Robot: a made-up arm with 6 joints. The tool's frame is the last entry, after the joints. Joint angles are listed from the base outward. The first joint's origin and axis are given. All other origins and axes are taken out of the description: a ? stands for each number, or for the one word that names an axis. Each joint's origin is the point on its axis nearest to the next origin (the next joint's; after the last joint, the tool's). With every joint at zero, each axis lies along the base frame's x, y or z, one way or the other. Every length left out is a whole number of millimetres.
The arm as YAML. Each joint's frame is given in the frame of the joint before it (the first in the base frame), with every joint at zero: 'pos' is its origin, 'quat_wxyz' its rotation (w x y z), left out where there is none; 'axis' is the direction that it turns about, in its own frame. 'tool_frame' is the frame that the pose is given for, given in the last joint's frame.
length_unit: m
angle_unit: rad
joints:
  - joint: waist
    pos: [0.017, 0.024, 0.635]
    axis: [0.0, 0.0, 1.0]
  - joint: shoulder
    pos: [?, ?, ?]
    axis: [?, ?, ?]
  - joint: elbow
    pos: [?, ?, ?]
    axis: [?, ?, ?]
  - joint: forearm
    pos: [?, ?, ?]
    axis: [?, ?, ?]
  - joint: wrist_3
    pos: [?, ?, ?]
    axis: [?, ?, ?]
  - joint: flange
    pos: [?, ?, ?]
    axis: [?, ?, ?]
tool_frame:
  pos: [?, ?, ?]
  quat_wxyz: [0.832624, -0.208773, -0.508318, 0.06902]
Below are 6 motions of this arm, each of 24 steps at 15 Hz.
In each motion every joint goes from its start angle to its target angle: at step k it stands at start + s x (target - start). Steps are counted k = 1, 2, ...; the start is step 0. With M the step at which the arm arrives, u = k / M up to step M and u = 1 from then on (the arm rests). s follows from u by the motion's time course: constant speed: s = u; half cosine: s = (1 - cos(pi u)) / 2; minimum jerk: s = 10 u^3 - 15 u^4 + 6 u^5.
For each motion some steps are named. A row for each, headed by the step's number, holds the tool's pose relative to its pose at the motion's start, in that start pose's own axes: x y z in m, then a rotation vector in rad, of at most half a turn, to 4 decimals.
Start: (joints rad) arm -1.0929 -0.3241 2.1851 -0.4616 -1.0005 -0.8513
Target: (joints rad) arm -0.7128 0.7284 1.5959 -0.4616 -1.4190 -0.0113
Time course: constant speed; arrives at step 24
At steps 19, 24:
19: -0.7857 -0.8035 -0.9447 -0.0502 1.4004 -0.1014
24: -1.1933 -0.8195 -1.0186 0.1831 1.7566 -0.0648

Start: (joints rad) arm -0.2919 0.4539 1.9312 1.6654 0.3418 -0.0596
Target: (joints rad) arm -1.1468 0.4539 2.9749 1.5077 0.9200 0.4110
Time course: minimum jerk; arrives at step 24
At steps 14, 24:
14: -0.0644 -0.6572 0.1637 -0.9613 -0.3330 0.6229
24: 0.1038 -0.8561 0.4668 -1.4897 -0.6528 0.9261

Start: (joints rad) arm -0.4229 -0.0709 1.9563 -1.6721 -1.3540 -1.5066
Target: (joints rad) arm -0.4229 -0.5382 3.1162 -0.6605 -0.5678 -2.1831
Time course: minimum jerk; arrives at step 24
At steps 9, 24:
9: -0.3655 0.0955 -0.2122 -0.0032 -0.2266 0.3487
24: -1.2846 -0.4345 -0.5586 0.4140 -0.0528 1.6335

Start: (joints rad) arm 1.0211 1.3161 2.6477 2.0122 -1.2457 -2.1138
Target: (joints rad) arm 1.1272 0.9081 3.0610 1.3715 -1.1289 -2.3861
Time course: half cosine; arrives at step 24
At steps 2, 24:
2: 0.0127 0.0011 0.0017 0.0057 0.0094 -0.0197
24: 0.6803 -0.1900 0.1102 0.5122 0.4689 -1.1616

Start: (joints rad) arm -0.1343 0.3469 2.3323 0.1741 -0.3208 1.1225
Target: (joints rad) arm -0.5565 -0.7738 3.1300 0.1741 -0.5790 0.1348
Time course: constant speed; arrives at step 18
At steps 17, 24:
17: -0.5967 -0.9957 1.3930 -0.9264 -0.7485 -1.2393
24: -0.6469 -0.9564 1.4834 -0.9562 -0.8540 -1.2899

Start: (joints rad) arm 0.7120 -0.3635 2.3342 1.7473 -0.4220 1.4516
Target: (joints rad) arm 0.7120 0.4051 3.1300 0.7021 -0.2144 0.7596
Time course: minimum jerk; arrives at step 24
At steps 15, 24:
15: -0.0150 -0.0390 0.2410 0.4395 -0.1193 -1.1669
24: -0.0629 -0.0268 0.3208 0.6350 -0.1684 -1.6018

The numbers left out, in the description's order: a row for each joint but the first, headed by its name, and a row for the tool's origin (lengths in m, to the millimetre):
shoulder: xyz 0.131 -0.057 0.0, axis 0.0 1.0 0.0
elbow: xyz 0.026 0.0 0.444, axis 0.0 -1.0 0.0
forearm: xyz 0.92 0.0 0.142, axis -1.0 0.0 0.0
wrist_3: xyz 0.0 0.041 0.024, axis 0.0 -1.0 0.0
flange: xyz 0.141 0.0 -0.026, axis -1.0 0.0 0.0
tool: xyz 0.0 0.001 0.004

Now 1 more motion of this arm.
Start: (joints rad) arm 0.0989 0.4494 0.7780 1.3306 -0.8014 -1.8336
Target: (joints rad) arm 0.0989 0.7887 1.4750 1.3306 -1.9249 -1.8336
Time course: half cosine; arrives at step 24
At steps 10, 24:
10: 0.0533 -0.0450 0.0525 -0.2912 0.0079 -0.2820
24: 0.0676 -0.1249 0.1747 -0.7373 0.1345 -0.7902

